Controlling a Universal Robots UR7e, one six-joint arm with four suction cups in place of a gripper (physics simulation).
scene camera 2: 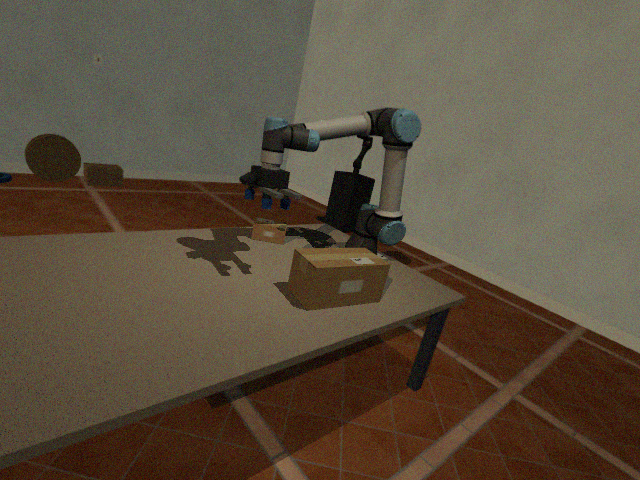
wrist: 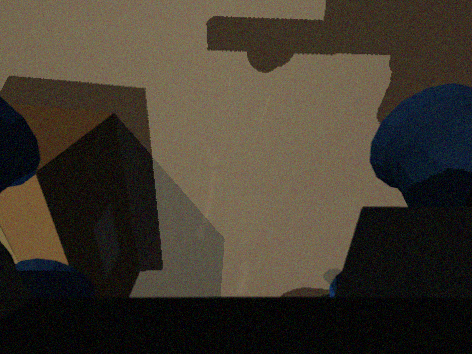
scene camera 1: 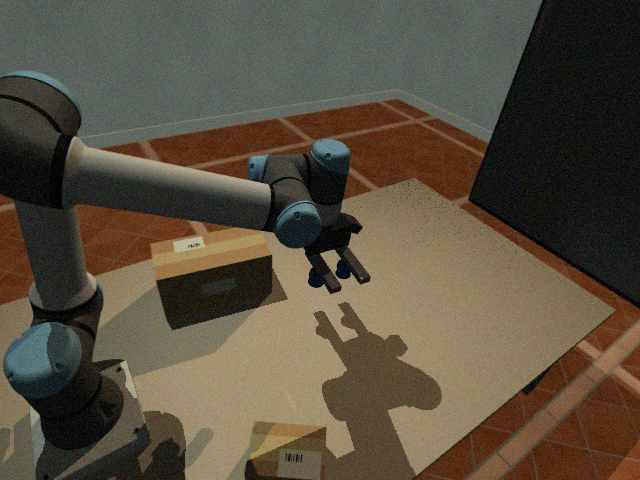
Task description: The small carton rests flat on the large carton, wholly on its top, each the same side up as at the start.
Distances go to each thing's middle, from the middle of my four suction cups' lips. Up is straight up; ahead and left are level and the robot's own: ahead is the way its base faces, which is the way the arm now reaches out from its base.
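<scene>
The large carton (scene camera 2: 320, 278) is 170 mm behind my suction cup, 260 mm to the left of it and 190 mm below it. Going by their middles, the large carton is the nearest to my suction cup of the things named here. And there's the small carton (scene camera 1: 271, 443), which is 230 mm behind my suction cup, 230 mm below it and 280 mm to the right of it.
</scene>
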